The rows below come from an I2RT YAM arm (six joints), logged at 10 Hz.
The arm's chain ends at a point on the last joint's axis. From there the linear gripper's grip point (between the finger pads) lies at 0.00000 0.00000 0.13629 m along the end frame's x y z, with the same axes.
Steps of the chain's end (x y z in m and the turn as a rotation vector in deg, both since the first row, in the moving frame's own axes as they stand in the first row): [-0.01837, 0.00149, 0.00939, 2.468, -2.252, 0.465]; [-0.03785, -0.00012, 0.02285, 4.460, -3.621, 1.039]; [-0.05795, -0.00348, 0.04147, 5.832, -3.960, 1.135]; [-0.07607, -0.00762, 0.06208, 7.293, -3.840, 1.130]
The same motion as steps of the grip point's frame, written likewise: [-0.02370, -0.00440, 0.00916, 2.468, -2.252, 0.465]; [-0.04635, -0.01079, 0.02217, 4.460, -3.621, 1.039]; [-0.06721, -0.01741, 0.04044, 5.832, -3.960, 1.135]; [-0.08500, -0.02500, 0.06067, 7.293, -3.840, 1.130]
